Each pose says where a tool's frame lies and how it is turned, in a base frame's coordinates. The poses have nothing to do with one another.
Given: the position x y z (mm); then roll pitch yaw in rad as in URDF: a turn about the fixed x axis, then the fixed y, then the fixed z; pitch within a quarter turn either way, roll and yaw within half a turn.
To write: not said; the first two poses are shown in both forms.
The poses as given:
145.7, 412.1, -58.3, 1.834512, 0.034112, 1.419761
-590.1, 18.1, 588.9, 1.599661, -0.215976, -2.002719
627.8, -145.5, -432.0, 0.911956, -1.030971, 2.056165
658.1, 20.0, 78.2, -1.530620, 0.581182, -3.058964
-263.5, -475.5, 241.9, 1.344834, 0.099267, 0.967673
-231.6, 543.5, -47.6, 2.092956, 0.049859, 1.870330
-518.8, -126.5, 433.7, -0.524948, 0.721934, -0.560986
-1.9, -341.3, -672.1, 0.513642, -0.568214, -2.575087
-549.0, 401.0, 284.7, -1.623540, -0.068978, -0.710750
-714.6, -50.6, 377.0, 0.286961, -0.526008, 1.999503
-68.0, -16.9, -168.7, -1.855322, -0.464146, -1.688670
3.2, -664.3, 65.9, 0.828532, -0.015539, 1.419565
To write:
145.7, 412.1, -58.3, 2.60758, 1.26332, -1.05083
-590.1, 18.1, 588.9, -1.63898, -1.14419, -2.98762
627.8, -145.5, -432.0, 0.29496, 1.23569, 2.38788
658.1, 20.0, 78.2, 1.53716, 0.06053, -2.55800
-263.5, -475.5, 241.9, 1.17564, 0.95312, 0.22592
-231.6, 543.5, -47.6, -2.70572, 0.98902, -2.13685
-518.8, -126.5, 433.7, -0.18288, 0.84933, -0.27595
-1.9, -341.3, -672.1, -0.73690, 0.13215, -2.37093
-549.0, 401.0, 284.7, -1.64040, 0.71319, -0.02350
-714.6, -50.6, 377.0, 0.36853, 0.47530, 1.98703
-68.0, -16.9, -168.7, 2.38350, 1.21785, 1.87992
3.2, -664.3, 65.9, 0.17773, 0.81386, 1.34963

